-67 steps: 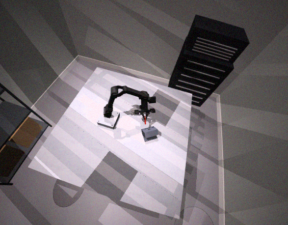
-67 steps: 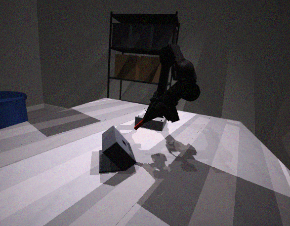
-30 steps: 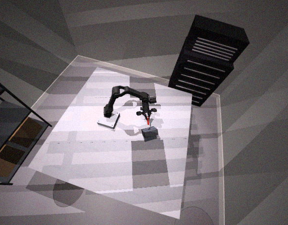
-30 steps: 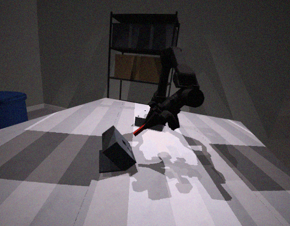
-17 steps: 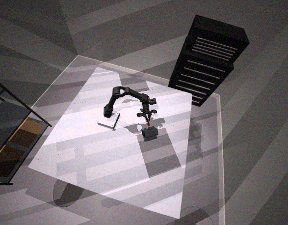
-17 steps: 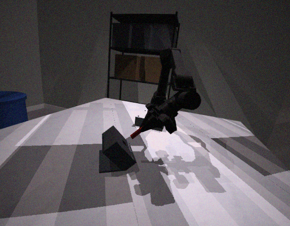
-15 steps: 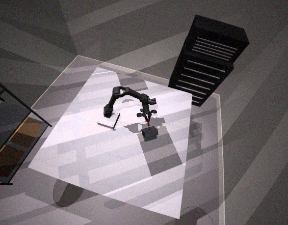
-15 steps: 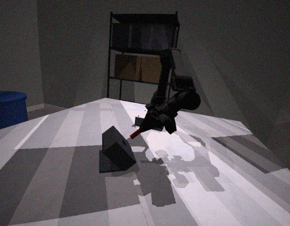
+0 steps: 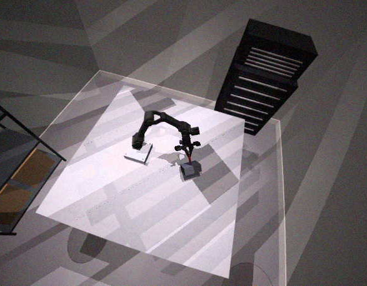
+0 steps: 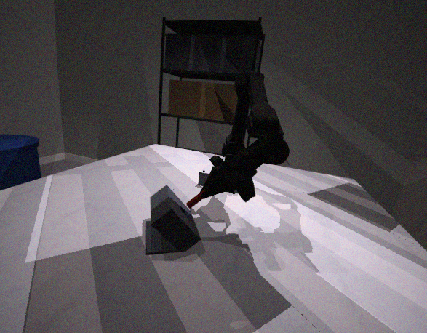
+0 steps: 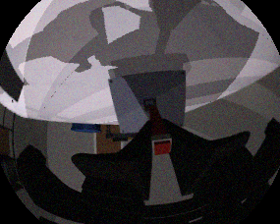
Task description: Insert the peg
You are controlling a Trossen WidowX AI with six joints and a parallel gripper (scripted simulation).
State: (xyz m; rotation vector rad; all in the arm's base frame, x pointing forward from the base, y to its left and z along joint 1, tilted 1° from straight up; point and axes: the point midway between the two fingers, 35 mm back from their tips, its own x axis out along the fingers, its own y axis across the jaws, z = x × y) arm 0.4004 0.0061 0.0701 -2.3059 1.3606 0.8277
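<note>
Now: gripper tip 60 mm to the left of the dark sloped panel block, 60 mm above it and 30 mm short of it. The rest, counted from my gripper tip: red peg (10 mm to the left, 10 mm behind, 10 mm above).
</note>
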